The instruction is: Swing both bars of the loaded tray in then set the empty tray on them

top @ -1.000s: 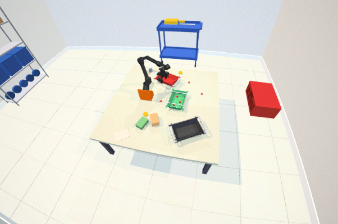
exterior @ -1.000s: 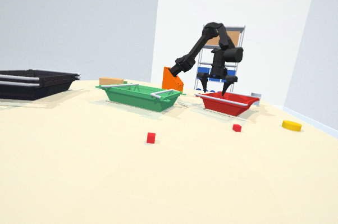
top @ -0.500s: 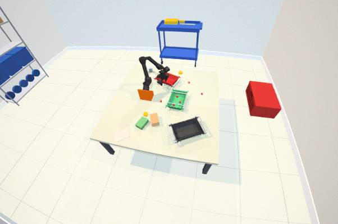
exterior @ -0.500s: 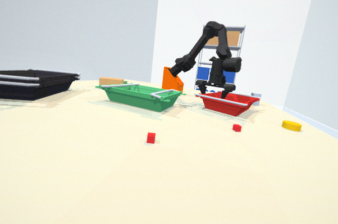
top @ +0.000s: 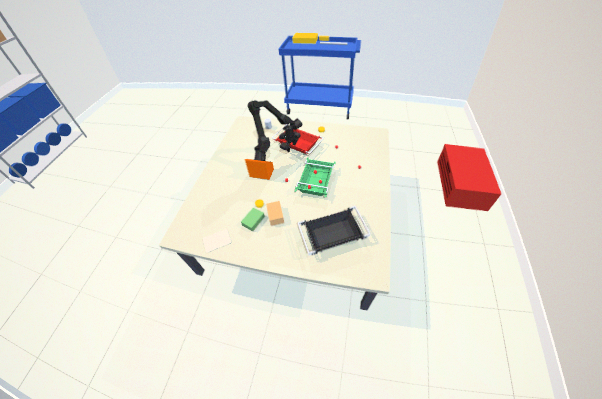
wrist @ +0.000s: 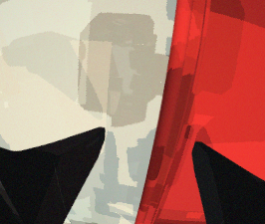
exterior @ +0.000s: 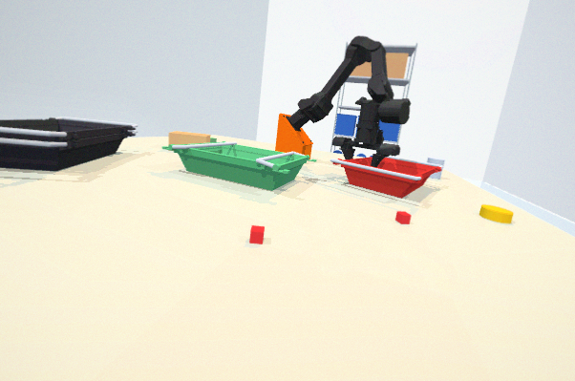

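Now: the red tray 80 mm to the left of my gripper tip, 30 mm ahead of it and 30 mm above it. Also, from my gripper tip: peach block: 580 mm to the right, 80 mm ahead, 20 mm above; then green block: 640 mm to the right, 40 mm behind, 10 mm above; then pale card: 820 mm to the right, 190 mm behind, 10 mm below.
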